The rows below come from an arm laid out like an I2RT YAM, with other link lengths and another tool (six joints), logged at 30 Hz.
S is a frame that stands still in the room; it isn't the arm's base.
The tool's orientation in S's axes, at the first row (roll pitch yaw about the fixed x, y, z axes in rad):
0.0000, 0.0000, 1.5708
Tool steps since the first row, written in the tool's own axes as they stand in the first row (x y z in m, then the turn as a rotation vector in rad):
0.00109, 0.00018, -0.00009, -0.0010, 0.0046, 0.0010
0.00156, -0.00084, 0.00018, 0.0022, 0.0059, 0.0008
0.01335, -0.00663, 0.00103, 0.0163, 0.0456, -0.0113
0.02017, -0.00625, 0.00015, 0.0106, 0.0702, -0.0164
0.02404, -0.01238, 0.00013, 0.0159, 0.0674, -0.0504
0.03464, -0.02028, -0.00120, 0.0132, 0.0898, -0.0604
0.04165, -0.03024, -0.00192, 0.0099, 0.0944, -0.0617
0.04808, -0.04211, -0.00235, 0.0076, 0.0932, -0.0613
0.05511, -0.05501, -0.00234, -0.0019, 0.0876, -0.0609
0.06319, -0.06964, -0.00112, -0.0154, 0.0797, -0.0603
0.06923, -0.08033, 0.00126, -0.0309, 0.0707, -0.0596
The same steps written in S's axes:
-0.00018, 0.00109, -0.00009, -0.0046, -0.0010, 0.0010
0.00084, 0.00156, 0.00018, -0.0059, 0.0022, 0.0008
0.00663, 0.01335, 0.00103, -0.0456, 0.0163, -0.0113
0.00625, 0.02017, 0.00015, -0.0702, 0.0106, -0.0164
0.01238, 0.02404, 0.00013, -0.0674, 0.0159, -0.0504
0.02028, 0.03464, -0.00120, -0.0898, 0.0132, -0.0604
0.03024, 0.04165, -0.00192, -0.0944, 0.0099, -0.0617
0.04211, 0.04808, -0.00235, -0.0932, 0.0076, -0.0613
0.05501, 0.05511, -0.00234, -0.0876, -0.0019, -0.0609
0.06964, 0.06319, -0.00112, -0.0797, -0.0154, -0.0603
0.08033, 0.06923, 0.00126, -0.0707, -0.0309, -0.0596

